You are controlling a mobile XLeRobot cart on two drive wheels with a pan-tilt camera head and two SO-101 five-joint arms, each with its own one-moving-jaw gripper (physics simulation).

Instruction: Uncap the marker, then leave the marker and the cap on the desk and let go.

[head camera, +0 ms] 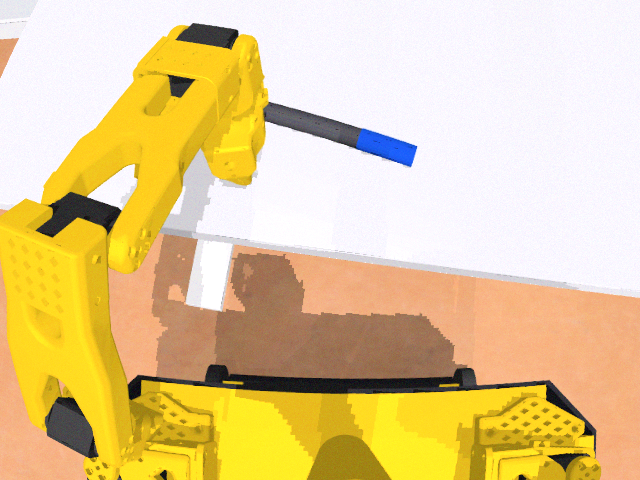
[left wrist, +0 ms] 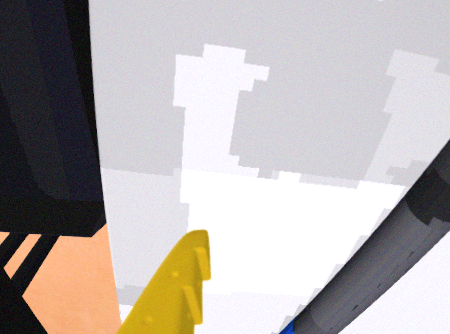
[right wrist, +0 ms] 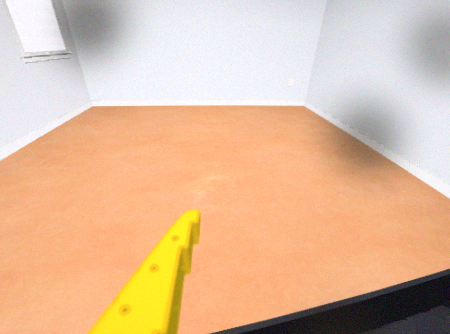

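Pixels of known places: left hand, tool point: (head camera: 245, 177) (left wrist: 208, 247); right hand, tool point: (right wrist: 199, 222); left arm's base, link origin: (head camera: 137, 458); right arm's base, link origin: (head camera: 546, 464).
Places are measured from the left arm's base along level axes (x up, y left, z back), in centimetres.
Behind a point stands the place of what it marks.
Observation:
The marker (head camera: 315, 124) {x -3.7, y -12.5, z -29.0 cm} (left wrist: 372, 271) {x -3.9, y -10.7, z -29.3 cm} lies on the white desk (head camera: 491, 217) {x -5.5, y -28.1, z -21.5 cm} (left wrist: 300, 125) {x -5.5, y -5.5, z -25.9 cm}, with a dark grey barrel. Its blue cap (head camera: 386, 147) {x -3.6, y -18.6, z -26.9 cm} (left wrist: 288, 328) {x -4.8, y -16.5, z -27.1 cm} is on the barrel's right end in the head view. The barrel's other end is hidden behind my left gripper (head camera: 241, 149) in the head view and runs out of the left wrist view at the right. In the left wrist view my left gripper (left wrist: 204, 235) shows one notched jaw, open, with the marker to its right and apart from it. My right gripper (right wrist: 196, 215) shows one notched jaw, open, over the floor, away from the marker.
The desk's front edge (head camera: 330, 253) {x -6.3, y -14.0, z -18.3 cm} runs across the head view. A white desk leg (head camera: 210, 273) stands below it. My yellow cart body (head camera: 258, 428) {x 0.0, y -9.3, z -3.5 cm} is at the bottom. The right wrist view shows the orange floor (right wrist: 250, 165) {x -77.5, y 29.3, z 165.9 cm} and pale walls (right wrist: 200, 50) {x 7.8, y 9.3, z 379.5 cm}.

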